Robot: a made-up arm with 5 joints. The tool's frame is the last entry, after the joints. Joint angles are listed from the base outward. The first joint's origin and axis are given. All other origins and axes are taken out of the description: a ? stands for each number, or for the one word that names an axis. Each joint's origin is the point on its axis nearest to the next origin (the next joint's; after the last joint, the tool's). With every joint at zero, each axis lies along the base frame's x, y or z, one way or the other. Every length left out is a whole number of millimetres.
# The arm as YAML. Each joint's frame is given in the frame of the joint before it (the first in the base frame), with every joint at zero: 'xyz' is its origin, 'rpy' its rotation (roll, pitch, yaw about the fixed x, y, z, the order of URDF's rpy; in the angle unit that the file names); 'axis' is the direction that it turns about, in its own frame. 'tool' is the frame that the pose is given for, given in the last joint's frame.
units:
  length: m
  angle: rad
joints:
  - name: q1
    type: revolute
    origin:
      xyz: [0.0, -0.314, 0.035]
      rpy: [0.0, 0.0, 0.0]
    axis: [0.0, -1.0, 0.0]
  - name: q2
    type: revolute
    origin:
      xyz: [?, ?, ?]
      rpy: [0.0, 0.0, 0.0]
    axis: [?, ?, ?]
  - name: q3
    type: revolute
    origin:
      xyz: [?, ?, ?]
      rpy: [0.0, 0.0, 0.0]
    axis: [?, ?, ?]
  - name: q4
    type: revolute
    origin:
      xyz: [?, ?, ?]
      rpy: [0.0, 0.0, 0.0]
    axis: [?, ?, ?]
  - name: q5
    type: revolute
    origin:
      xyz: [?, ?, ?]
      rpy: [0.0, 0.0, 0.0]
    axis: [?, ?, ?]
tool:
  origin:
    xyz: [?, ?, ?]
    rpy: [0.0, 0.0, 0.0]
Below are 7 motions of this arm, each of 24 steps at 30 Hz.
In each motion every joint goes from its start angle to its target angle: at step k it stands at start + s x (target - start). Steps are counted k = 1, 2, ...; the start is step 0. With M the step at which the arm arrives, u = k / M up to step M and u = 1 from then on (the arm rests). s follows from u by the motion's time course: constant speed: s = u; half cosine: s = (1 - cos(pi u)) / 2; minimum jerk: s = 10 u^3 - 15 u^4 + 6 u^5.
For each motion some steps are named. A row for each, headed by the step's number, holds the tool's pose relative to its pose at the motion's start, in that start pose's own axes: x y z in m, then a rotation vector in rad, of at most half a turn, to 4 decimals.
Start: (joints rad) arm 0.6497 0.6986 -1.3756 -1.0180 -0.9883
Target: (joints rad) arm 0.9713 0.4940 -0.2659 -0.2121 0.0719
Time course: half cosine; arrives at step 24
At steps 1, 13, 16, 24:
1: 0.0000 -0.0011 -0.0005 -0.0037 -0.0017 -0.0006
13: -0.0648 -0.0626 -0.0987 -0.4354 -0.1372 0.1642
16: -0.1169 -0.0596 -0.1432 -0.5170 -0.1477 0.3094
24: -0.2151 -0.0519 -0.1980 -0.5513 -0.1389 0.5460

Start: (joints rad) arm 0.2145 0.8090 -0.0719 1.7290 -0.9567
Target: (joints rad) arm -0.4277 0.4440 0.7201 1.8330 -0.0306
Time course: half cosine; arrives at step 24
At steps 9, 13, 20, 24:
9: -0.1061 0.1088 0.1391 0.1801 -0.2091 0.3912
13: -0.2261 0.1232 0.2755 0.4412 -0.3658 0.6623
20: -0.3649 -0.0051 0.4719 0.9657 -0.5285 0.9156
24: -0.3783 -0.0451 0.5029 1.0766 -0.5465 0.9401

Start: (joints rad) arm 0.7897 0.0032 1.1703 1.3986 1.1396
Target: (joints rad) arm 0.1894 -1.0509 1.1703 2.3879 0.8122
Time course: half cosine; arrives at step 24
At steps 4, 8, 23, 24:
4: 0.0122 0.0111 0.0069 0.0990 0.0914 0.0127
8: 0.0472 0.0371 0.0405 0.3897 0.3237 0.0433
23: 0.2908 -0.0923 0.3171 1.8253 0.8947 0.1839
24: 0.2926 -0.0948 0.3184 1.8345 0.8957 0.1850

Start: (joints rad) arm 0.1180 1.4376 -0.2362 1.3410 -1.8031
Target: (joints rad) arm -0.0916 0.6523 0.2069 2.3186 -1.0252
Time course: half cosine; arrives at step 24
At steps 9, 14, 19, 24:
9: -0.0174 0.0268 -0.0032 -0.5652 -0.1998 0.0892
14: -0.0670 0.0652 -0.0656 -1.1181 -0.3799 0.3577
19: -0.1400 0.0565 -0.1626 -1.5190 -0.4796 0.7214
24: -0.1763 0.0346 -0.2040 -1.6518 -0.4997 0.8957

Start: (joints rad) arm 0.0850 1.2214 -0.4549 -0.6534 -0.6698
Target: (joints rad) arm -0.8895 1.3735 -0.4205 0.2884 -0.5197
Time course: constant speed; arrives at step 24
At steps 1, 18, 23, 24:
1: -0.0078 0.0159 0.0045 -0.0617 -0.0160 0.0155
18: -0.1364 0.2329 -0.1010 -1.1117 -0.0753 0.2886
23: -0.1710 0.2493 -0.1725 -1.4093 -0.0069 0.3637
24: -0.1780 0.2492 -0.1872 -1.4673 0.0120 0.3778

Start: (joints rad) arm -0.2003 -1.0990 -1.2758 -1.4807 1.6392
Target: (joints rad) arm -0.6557 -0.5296 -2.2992 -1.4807 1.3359
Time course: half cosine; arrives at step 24
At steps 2, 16, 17, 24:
2: 0.0030 -0.0037 -0.0046 -0.0102 -0.0034 -0.0125
16: 0.1240 -0.1700 -0.0989 -0.2062 -0.2737 -0.4973
17: 0.1317 -0.1802 -0.0991 -0.2006 -0.2996 -0.5261
24: 0.1574 -0.2122 -0.0950 -0.1570 -0.3930 -0.6176

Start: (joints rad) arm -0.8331 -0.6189 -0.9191 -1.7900 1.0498
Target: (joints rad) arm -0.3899 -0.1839 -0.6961 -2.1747 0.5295
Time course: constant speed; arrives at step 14
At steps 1, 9, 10, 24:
1: 0.0196 -0.0202 0.0024 -0.0184 0.0049 -0.0321
9: 0.1415 -0.2384 0.0225 -0.1246 0.0891 -0.3672
10: 0.1502 -0.2716 0.0243 -0.1312 0.1055 -0.4174
24: 0.1644 -0.4122 0.0278 -0.1403 0.1835 -0.6320

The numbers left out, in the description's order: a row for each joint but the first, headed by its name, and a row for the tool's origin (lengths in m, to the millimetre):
q2: xyz -0.09 0.0 0.362, axis 0.0 0.0 -1.0
q3: xyz 0.002 -0.231 0.0, axis 0.0 1.0 0.0
q4: xyz 0.005 0.0 -0.204, axis 0.0 0.0 1.0
q5: xyz 0.081 0.14 0.0, axis 0.0 -1.0 0.0
tool: xyz 0.317 0.0 -0.024

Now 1 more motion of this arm.
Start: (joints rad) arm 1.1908 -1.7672 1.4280 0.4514 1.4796
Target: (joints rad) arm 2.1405 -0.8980 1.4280 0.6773 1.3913
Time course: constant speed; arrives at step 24
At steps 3, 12, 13, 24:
3: 0.0016 0.0212 -0.0180 -0.0946 -0.0147 -0.0981
12: 0.0011 0.0806 -0.0836 -0.3853 -0.1369 -0.3486
13: 0.0006 0.0867 -0.0921 -0.4179 -0.1572 -0.3713
24: -0.0103 0.1395 -0.2032 -0.7705 -0.4553 -0.5318

